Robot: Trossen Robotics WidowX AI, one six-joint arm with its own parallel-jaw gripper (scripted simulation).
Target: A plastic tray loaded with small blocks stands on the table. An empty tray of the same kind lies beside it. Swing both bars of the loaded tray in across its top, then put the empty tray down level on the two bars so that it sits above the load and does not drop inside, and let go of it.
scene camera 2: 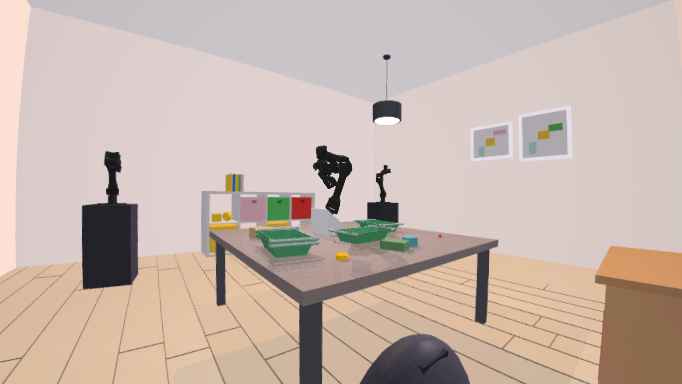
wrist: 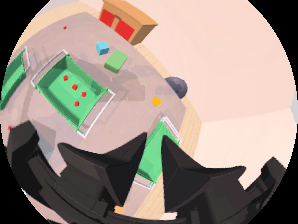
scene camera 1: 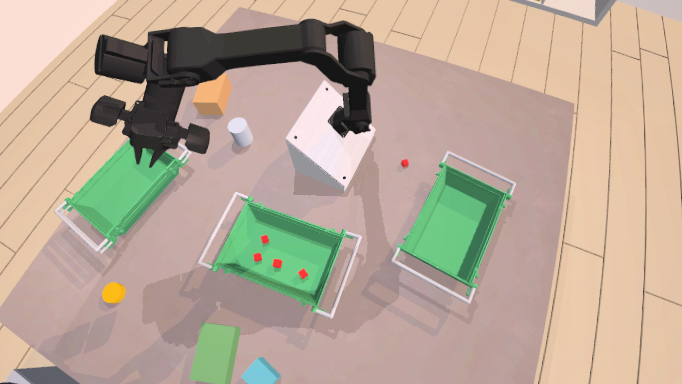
Note:
The pictures show: my gripper, a green tray and an orange box.
My gripper is seen too in the wrist view.

